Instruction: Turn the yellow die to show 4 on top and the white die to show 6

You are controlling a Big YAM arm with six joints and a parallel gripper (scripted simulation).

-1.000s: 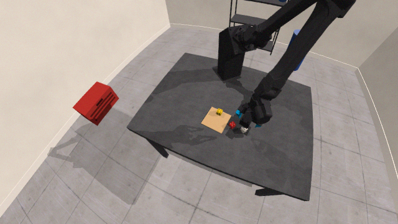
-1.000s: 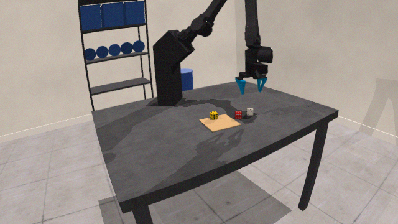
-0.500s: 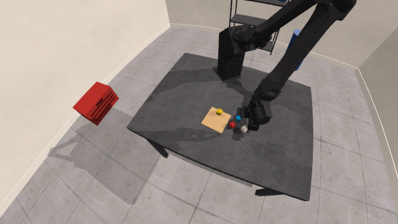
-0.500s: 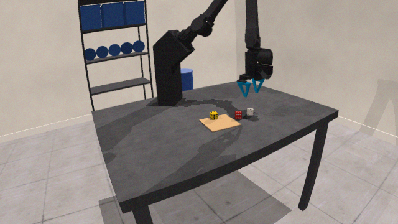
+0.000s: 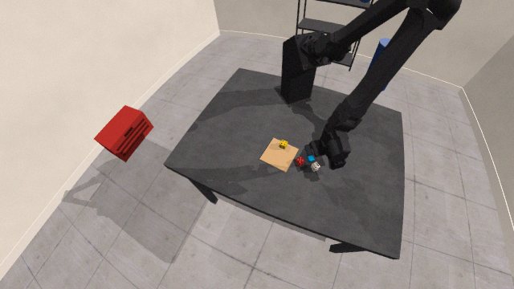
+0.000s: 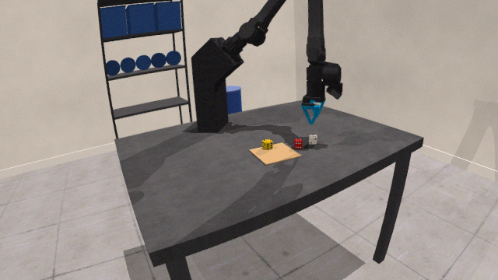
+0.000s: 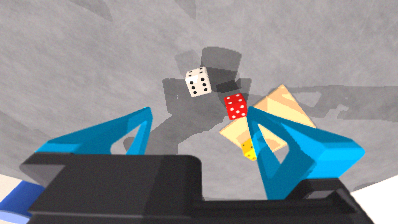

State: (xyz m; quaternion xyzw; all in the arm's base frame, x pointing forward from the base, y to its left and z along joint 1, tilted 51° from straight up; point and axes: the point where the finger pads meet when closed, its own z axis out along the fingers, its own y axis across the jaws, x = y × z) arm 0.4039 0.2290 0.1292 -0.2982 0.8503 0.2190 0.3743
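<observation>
My hand is 90 mm above the white die. Also, from my hand: tan mat 40 mm ahead, 180 mm to the right, 100 mm below; then red die 20 mm ahead, 70 mm to the right, 90 mm below; then yellow die 10 mm behind, 190 mm to the right, 80 mm below.
</observation>
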